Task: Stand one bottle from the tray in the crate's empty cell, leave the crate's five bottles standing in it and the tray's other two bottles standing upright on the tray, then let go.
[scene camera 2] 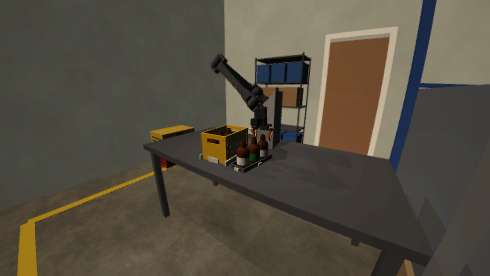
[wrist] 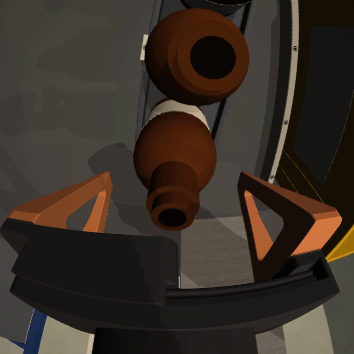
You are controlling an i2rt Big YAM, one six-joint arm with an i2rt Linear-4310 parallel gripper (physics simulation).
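Where they show: gripper, fingertip midpoint: (scene camera 2: 262, 139) (wrist: 174, 178); arm's base, origin of the base link: (scene camera 2: 267, 104).
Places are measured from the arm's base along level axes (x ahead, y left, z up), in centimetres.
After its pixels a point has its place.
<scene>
Three brown bottles stand upright in a row on the dark tray (scene camera 2: 254, 165) @[x 45.2, y 16.3, z -30.8 cm]: a white-labelled one (scene camera 2: 243, 155) @[x 51.2, y 12.8, z -23.4 cm] at the near end, a green-labelled one (scene camera 2: 254, 150) @[x 42.7, y 14.5, z -22.8 cm] (wrist: 195, 60) @[x 39.5, y 13.0, z -16.1 cm] in the middle, and a white-labelled one (scene camera 2: 263, 146) @[x 34.0, y 15.7, z -22.6 cm] (wrist: 175, 145) @[x 33.7, y 13.5, z -20.4 cm] at the far end. My gripper (scene camera 2: 262, 135) @[x 31.6, y 13.4, z -19.3 cm] (wrist: 174, 178) @[x 31.6, y 13.4, z -19.3 cm] is open and empty, pointing down at the far-end bottle. In the wrist view that bottle's neck shows between the spread fingers; contact cannot be seen. The yellow crate (scene camera 2: 214, 151) @[x 53.1, y -7.5, z -25.1 cm] (wrist: 345, 245) @[x 26.2, y -6.5, z -15.6 cm] stands beside the tray. Brown bottle tops show inside; its cells are mostly hidden.
Pale brackets (scene camera 2: 213, 160) @[x 54.3, y -7.5, z -30.6 cm] sit at the crate's foot on the dark table (scene camera 2: 320, 175) @[x 33.4, y 50.3, z -32.1 cm]. A grey upright plate (scene camera 2: 277, 117) @[x 2.6, y 10.3, z -9.1 cm] stands behind the gripper. A shelf rack with blue bins (scene camera 2: 278, 73), a brown door (scene camera 2: 355, 95) and a yellow-topped cabinet (scene camera 2: 172, 132) are farther back.
</scene>
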